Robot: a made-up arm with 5 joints.
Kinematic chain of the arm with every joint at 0, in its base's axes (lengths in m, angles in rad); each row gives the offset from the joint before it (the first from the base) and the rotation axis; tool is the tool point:
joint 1: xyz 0 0 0.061 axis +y
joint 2: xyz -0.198 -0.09 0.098 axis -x
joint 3: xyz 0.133 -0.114 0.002 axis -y
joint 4: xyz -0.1 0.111 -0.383 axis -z
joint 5: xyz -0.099 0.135 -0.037 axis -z
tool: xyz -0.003 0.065 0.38
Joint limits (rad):
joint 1: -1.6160..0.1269
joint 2: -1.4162..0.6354
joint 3: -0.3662..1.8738
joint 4: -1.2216..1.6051
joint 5: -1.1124..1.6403
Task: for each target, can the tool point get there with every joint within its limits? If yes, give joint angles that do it. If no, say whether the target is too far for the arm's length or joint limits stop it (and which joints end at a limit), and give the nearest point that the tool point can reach.
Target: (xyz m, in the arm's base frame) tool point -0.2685 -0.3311 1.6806
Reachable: no: too far | nearest point -0.1953 -0.0813 0.4067 | short by 1.300 m
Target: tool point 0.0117 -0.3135 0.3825
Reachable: no: joint limits stop it (at a limit: joint 1, joint 2, joint 4) | nearest point -0.0205 -0.1764 0.2976 | short by 0.164 m
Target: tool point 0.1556 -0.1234 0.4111
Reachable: no: joint limits stop it (at a limit: joint 1, joint 2) | nearest point 0.0375 -0.0952 0.3216 | short by 0.151 m
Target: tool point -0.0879 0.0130 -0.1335
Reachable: yes | joints -0.5352 0.2722 0.8532 -0.2977 0.6791
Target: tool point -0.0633 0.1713 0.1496
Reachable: yes | joints -0.5041 -0.5662 1.6621 0.5074 -0.7242
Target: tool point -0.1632 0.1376 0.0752
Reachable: yes | joints -0.2799 -0.0323 0.0956 0.5647 -0.2191
